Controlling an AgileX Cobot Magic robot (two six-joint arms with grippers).
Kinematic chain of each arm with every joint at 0, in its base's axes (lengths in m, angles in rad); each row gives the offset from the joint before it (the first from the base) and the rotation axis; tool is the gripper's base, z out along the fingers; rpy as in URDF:
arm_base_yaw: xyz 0 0 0.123 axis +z
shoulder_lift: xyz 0 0 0 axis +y
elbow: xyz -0.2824 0 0.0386 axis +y
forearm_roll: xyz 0.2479 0 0.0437 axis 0.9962 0 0.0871
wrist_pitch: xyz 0 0 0 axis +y
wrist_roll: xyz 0.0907 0 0.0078 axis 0.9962 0 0.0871
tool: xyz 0 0 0 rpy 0 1.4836 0
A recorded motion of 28 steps. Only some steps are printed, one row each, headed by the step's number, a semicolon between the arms.
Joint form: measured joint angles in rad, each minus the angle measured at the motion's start. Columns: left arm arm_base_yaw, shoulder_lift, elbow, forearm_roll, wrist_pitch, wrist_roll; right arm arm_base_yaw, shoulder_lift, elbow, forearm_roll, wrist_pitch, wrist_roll.
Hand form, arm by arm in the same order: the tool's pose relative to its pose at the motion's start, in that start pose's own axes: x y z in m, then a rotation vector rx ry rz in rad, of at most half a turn. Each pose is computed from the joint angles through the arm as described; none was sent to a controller.
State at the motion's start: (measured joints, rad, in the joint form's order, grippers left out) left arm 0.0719 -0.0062 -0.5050 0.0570 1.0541 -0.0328; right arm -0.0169 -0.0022 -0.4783 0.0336 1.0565 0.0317
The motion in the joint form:
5: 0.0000 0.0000 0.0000 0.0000 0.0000 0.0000; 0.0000 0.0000 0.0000 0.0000 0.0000 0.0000
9: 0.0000 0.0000 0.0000 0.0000 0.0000 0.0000; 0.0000 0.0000 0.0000 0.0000 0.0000 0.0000
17: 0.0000 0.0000 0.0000 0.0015 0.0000 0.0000; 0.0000 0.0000 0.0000 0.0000 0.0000 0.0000
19: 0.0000 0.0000 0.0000 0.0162 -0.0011 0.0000; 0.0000 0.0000 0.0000 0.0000 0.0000 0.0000
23: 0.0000 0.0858 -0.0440 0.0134 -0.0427 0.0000; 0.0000 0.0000 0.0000 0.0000 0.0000 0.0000
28: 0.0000 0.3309 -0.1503 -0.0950 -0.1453 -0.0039; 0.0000 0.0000 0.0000 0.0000 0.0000 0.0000
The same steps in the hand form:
5: 0.0000 0.0000 0.0000 0.0000 0.0000 0.0000; 0.0000 0.0000 0.0000 0.0000 0.0000 0.0000
9: 0.0000 0.0000 0.0000 0.0000 0.0000 0.0000; 0.0000 0.0000 0.0000 0.0000 0.0000 0.0000
17: 0.0000 0.0001 0.0000 -0.0013 0.0000 0.0007; 0.0000 0.0000 0.0000 0.0000 0.0000 0.0000
19: -0.0001 0.0013 0.0000 -0.0140 -0.0016 0.0080; 0.0000 0.0000 0.0000 0.0000 0.0000 0.0000
23: -0.0190 0.0007 0.0026 -0.0101 -0.0013 0.0092; 0.0000 0.0000 0.0000 0.0000 0.0000 0.0000
28: -0.0668 -0.0088 0.0241 0.0783 0.0382 -0.0551; 0.0000 0.0000 0.0000 0.0000 0.0000 0.0000

